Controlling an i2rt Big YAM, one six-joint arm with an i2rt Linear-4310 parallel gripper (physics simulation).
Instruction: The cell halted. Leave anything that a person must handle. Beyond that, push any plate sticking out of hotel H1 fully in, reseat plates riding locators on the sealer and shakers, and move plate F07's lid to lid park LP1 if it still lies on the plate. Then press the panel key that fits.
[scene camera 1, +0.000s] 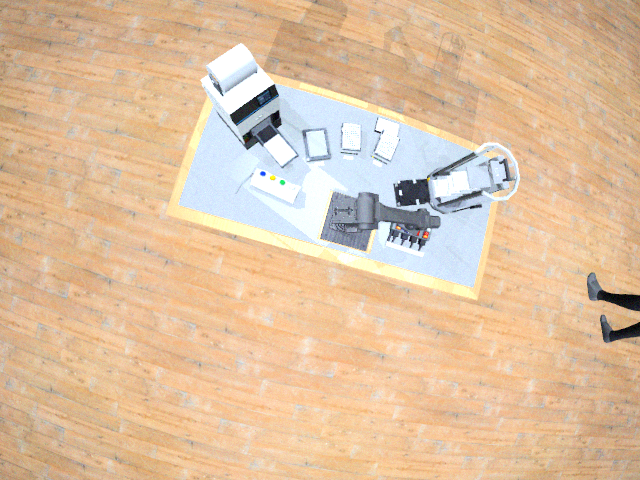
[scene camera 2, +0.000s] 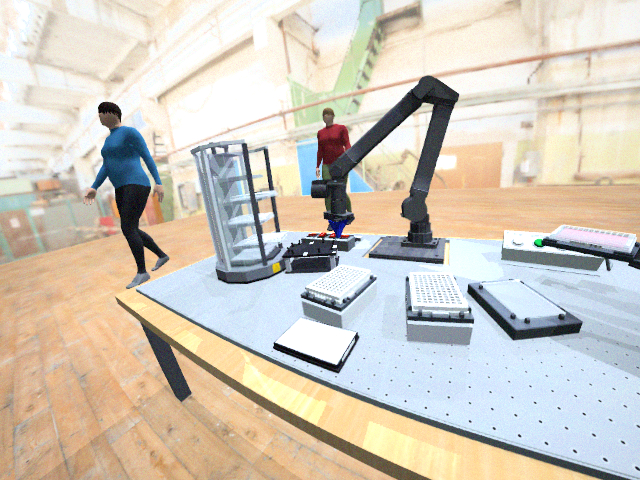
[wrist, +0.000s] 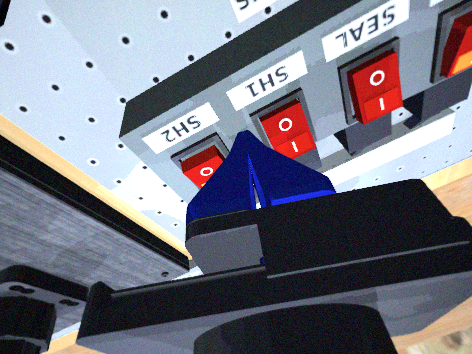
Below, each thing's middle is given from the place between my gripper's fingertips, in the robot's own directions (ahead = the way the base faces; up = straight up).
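So you can picture the pink-topped plate (scene camera 2: 607, 240), my hand is 13 cm short of it, 68 cm to the right of it and 8 cm below it. The white device (scene camera 1: 257, 122) is 24 cm ahead of my hand, 83 cm to the left and 10 cm above. There's a plate lid (scene camera 2: 513, 296) too, 25 cm ahead of my hand, 54 cm to the left and 1 cm below, and the plate hotel (scene camera 2: 229, 175) sits 19 cm to the right of my hand, 27 cm ahead and 17 cm above.
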